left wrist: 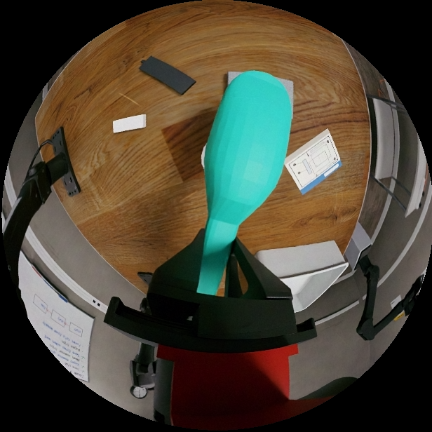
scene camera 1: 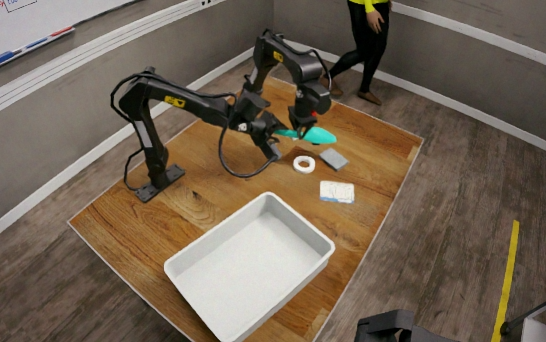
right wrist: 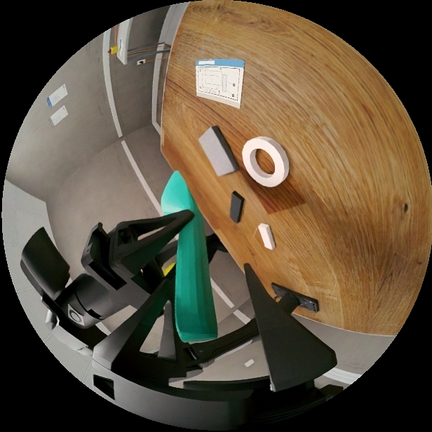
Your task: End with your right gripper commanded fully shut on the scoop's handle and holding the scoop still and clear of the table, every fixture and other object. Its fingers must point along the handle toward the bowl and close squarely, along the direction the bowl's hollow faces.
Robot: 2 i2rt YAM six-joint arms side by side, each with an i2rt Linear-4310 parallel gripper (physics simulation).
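Places are measured from the left arm's base along level axes (x right, y back, z down), in metres.
Pixels of known places: left gripper, between the fingertips: (scene camera 1: 299, 136); right gripper, between the fingertips: (scene camera 1: 283, 134); right arm's base, origin of its link: (scene camera 1: 160, 183).
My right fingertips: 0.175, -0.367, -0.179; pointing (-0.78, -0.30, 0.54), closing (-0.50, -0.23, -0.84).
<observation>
Behind a point stands the place of what it marks, as x, y, z.
The teal scoop (scene camera 1: 322, 135) {0.056, -0.442, -0.153} (left wrist: 250, 145) (right wrist: 194, 290) is in the air above the table (scene camera 1: 380, 150) {-0.209, -0.571, 0.000}. My left gripper (scene camera 1: 302, 134) {0.120, -0.390, -0.151} (left wrist: 217, 236) is shut on its handle near the bowl. My right gripper (scene camera 1: 281, 142) {0.175, -0.367, -0.179} (right wrist: 206, 277) is open at the handle's free end. In the right wrist view that end shows between its two fingers, nearer the finger at the left of the picture, with a gap to the other finger. Whether a finger touches the handle is unclear. The handle's end is hidden by the left gripper in the left wrist view.
Below the scoop lie a white ring (scene camera 1: 297, 165) {0.122, -0.397, -0.015} (right wrist: 249, 157), a grey block (scene camera 1: 334, 159) {-0.007, -0.474, -0.015} (right wrist: 218, 150), a dark flat piece (left wrist: 167, 75) (right wrist: 237, 206) and a white block (left wrist: 129, 123) (right wrist: 266, 236). A printed card (scene camera 1: 337, 192) {0.107, -0.579, -0.002} (left wrist: 315, 162) lies nearer the white tray (scene camera 1: 300, 232) {0.342, -0.608, -0.032}.
</observation>
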